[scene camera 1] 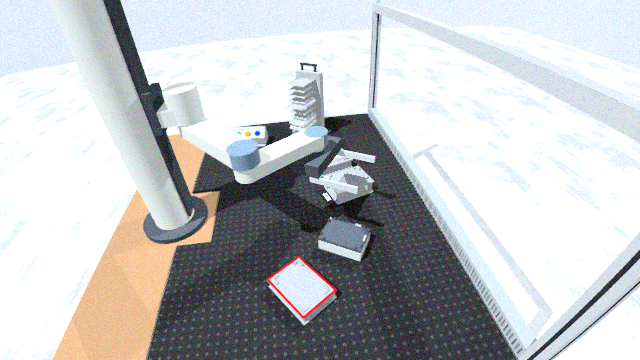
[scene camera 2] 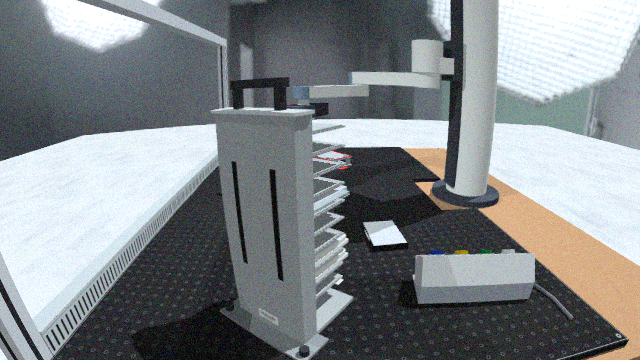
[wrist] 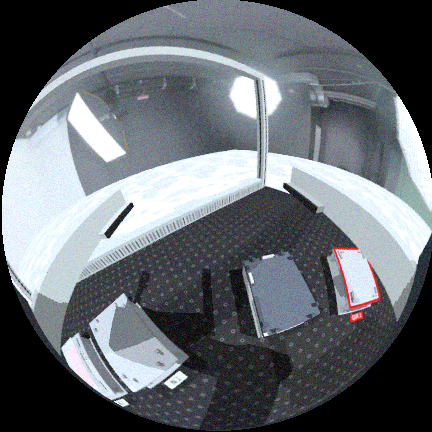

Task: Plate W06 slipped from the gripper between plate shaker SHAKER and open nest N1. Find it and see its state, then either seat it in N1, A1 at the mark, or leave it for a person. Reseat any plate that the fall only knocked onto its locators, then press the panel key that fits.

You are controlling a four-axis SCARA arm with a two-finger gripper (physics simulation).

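Frame: origin at the arm's base, x right, y ahead, z up, level; metres.
Where they show: gripper, fingertip midpoint: [scene camera 1: 366, 174] [wrist: 204, 182]; arm's base, origin of the base link: [scene camera 1: 176, 219] [scene camera 2: 465, 194].
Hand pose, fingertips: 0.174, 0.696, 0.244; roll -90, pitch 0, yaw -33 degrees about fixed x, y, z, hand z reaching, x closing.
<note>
Things, the pixels of their centre, and the offset from my fingertips, as dx, dy, dz. "spot": a spot on its surface instead.
- Nest N1, body centre: [wrist: 129, 343] [scene camera 1: 348, 183] -0.210, -0.005, -0.198
- shaker, surface spot: [wrist: 281, 295] [scene camera 1: 340, 231] spot: +0.054, -0.091, -0.176
- panel, body centre: [scene camera 2: 474, 269] [scene camera 1: 245, 135] -0.693, -0.445, -0.190
- tall rack, body centre: [scene camera 2: 284, 212] [scene camera 1: 306, 101] -0.711, -0.111, -0.048
- low white-topped block, body centre: [scene camera 2: 383, 234] -0.462, -0.321, -0.224
- framed screen, surface spot: [scene camera 1: 374, 65] spot: -0.858, +0.283, +0.066
My gripper [scene camera 1: 366, 174] [wrist: 204, 182] is open and empty, its two fingers wide apart above nest N1; in scene camera 2 the fingers are hidden behind the rack. Nest N1 [scene camera 1: 350, 196] [wrist: 150, 357] is a pale block with small dark locators on its top and no plate visible on it; its label [wrist: 175, 380] shows in the wrist view. The shaker [scene camera 1: 344, 234] [wrist: 281, 295] is a pale box with a dark top and corner clips, with no plate visible on it. Plate W06 cannot be made out in these views. The panel [scene camera 1: 263, 134] [scene camera 2: 472, 278] has coloured keys.
A red-edged pale stand [scene camera 1: 302, 287] [wrist: 359, 275], labelled QR1, lies beyond the shaker. A pinkish-topped block [wrist: 80, 364] adjoins N1. A tall rack [scene camera 2: 265, 150] [scene camera 1: 320, 95] holds several shelves. A low white-topped block [scene camera 2: 385, 233] lies near the panel. A framed screen [scene camera 1: 374, 65] edges the mat.
</note>
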